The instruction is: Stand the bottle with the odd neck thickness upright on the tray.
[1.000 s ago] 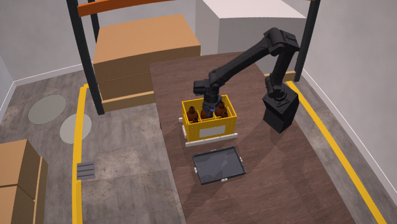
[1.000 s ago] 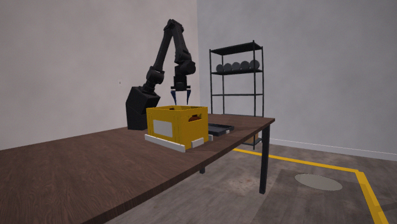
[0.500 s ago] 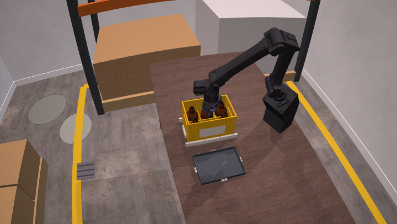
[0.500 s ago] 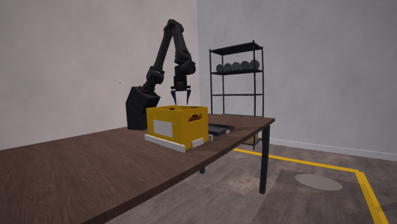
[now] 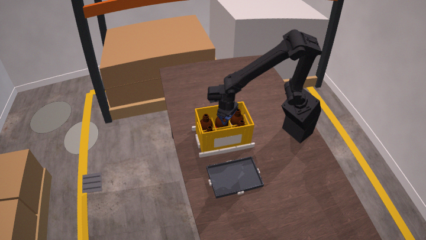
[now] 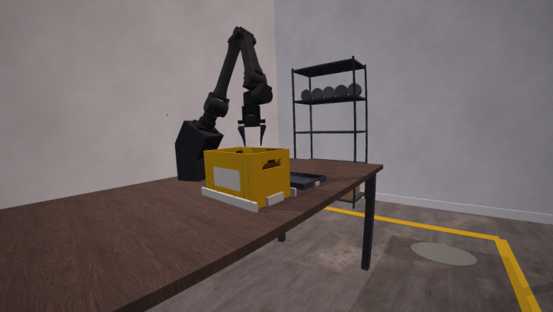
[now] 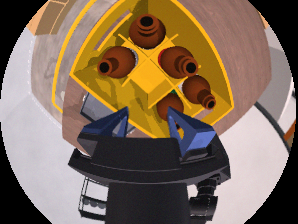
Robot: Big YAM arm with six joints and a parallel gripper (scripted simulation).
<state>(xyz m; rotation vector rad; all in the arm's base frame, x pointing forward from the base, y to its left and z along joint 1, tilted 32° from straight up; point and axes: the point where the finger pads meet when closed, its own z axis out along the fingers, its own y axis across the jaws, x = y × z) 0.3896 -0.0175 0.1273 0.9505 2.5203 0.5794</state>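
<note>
The yellow crate is 1 cm ahead of my hand, 4 cm to the right of it and 11 cm below it. The rest, counted from my hand: glass bottle (9 cm ahead, 1 cm to the left, 11 cm below); then dark tray (2 cm behind, 23 cm to the left, 18 cm below).
</note>
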